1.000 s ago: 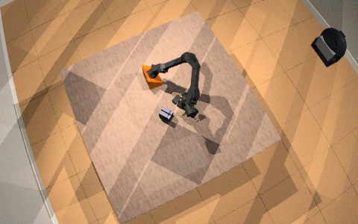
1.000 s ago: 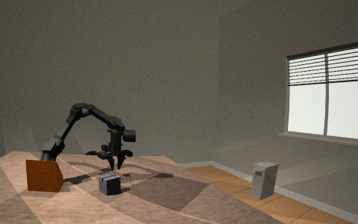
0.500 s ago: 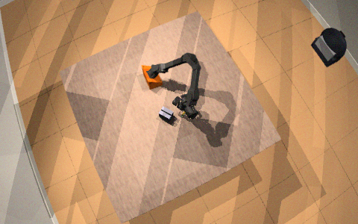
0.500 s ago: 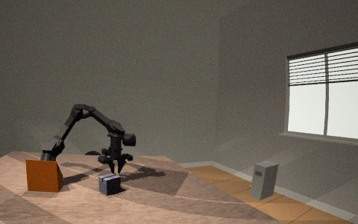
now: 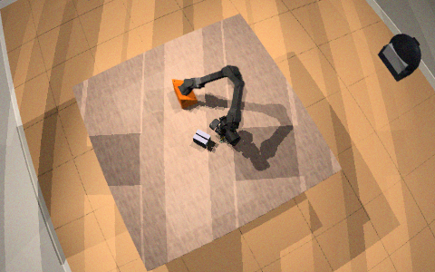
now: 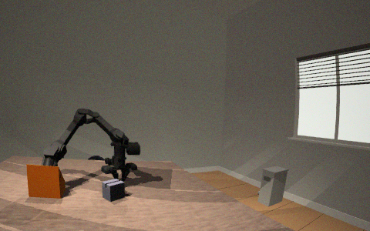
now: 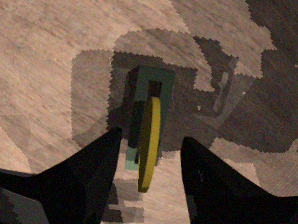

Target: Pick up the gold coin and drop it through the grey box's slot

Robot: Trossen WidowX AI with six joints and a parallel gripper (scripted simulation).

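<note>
My gripper tip is now right at the gold coin.
</note>
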